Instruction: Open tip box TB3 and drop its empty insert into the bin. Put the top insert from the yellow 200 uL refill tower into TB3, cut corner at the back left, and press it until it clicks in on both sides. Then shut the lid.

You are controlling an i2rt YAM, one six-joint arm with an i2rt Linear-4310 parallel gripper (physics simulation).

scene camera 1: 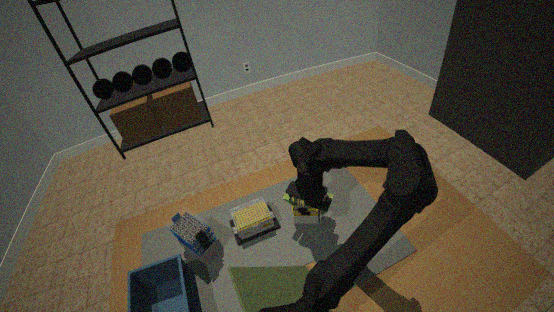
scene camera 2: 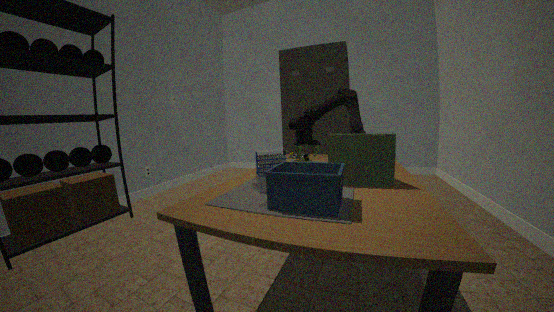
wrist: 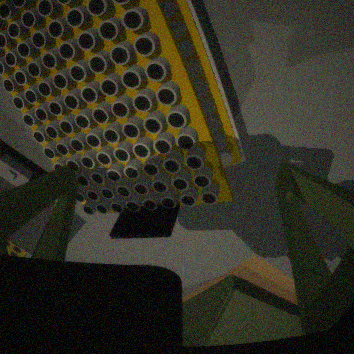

My gripper is open and touches a tip insert.
